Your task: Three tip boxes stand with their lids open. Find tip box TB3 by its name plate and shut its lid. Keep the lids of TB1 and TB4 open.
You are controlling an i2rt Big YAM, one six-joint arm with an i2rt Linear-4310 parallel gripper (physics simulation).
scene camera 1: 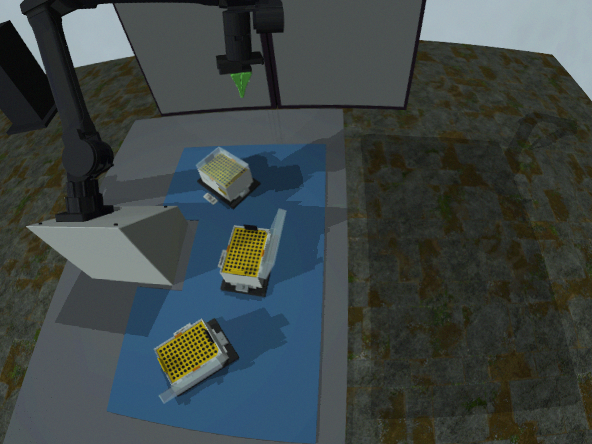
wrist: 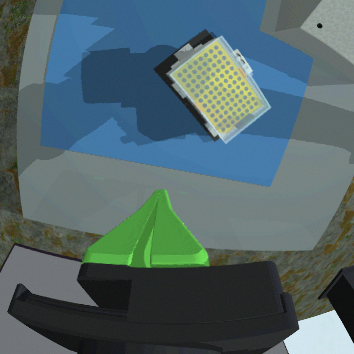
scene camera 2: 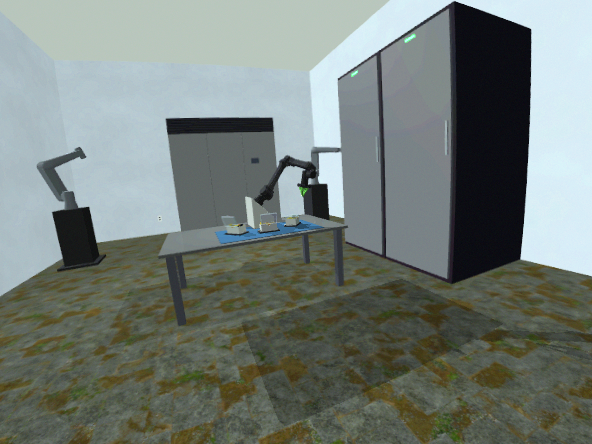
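Pixels of known places: gripper, fingertip midpoint: [scene camera 1: 242, 96] [wrist: 161, 196] [scene camera 2: 302, 196]; arm's base, origin of the base link: [scene camera 1: 86, 216] [scene camera 2: 256, 204].
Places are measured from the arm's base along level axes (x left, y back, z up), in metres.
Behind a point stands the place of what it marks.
The far tip box [scene camera 1: 225, 172] {x 0.189, y -0.286, z -0.100 m} [scene camera 2: 292, 221] {x 0.193, y -0.327, z -0.138 m} [wrist: 220, 90] {x 0.221, y -0.276, z -0.100 m}, nearest the tall cabinet, has its clear lid down over the yellow rack. Its small plate [scene camera 1: 210, 199] {x 0.164, y -0.228, z -0.175 m} lies beside it; the lettering is too small to read. The middle tip box [scene camera 1: 245, 252] [scene camera 2: 268, 226] {x -0.044, y -0.417, z -0.115 m} has its clear lid [scene camera 1: 275, 245] {x -0.062, y -0.434, z -0.034 m} standing open on its right side in scene camera 1. The near tip box [scene camera 1: 189, 352] [scene camera 2: 236, 228] {x -0.267, y -0.334, z -0.116 m} has its lid [scene camera 1: 192, 383] {x -0.320, y -0.304, z -0.035 m} open at its lower side there. I cannot read which box is TB3. My gripper [scene camera 1: 241, 90] {x 0.289, y -0.348, z 0.056 m} [scene camera 2: 303, 192] {x 0.289, y -0.348, z 0.056 m} [wrist: 161, 196] {x 0.289, y -0.348, z 0.056 m} is shut and empty, raised past the far box.
The boxes stand on a blue mat [scene camera 1: 300, 350] {x -0.231, y -0.472, z -0.177 m} on the grey table [scene camera 1: 332, 400] {x -0.334, y -0.535, z -0.180 m}. A pale wedge-shaped pedestal [scene camera 1: 145, 245] {x -0.064, y -0.168, z -0.021 m} under my arm stands at the table's left side in scene camera 1. The tall grey cabinet [scene camera 1: 345, 55] [scene camera 2: 415, 150] stands beyond the far end.
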